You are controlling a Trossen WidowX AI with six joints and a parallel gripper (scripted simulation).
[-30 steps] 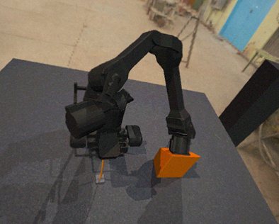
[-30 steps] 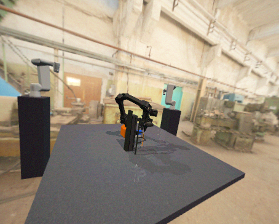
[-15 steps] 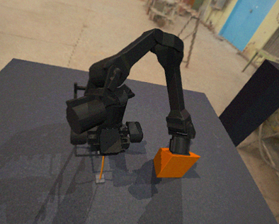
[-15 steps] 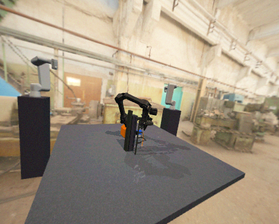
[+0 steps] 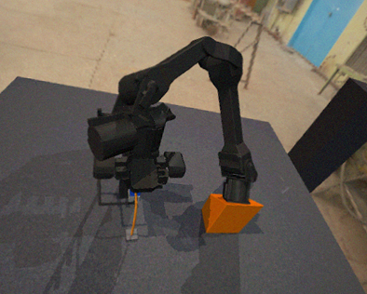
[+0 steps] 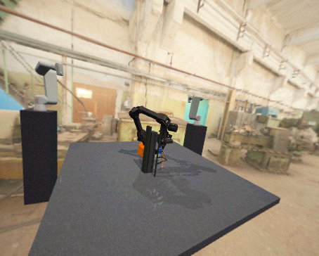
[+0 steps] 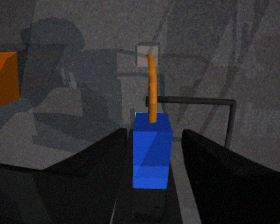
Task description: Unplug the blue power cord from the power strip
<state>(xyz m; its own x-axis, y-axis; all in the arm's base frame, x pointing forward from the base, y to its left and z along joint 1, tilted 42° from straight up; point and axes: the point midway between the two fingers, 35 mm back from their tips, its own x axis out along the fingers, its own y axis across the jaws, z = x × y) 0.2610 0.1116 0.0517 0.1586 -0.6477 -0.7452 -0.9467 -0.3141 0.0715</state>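
Right now my gripper tip is 4 cm to the left of the blue plug, 1 cm short of it and 1 cm above it.
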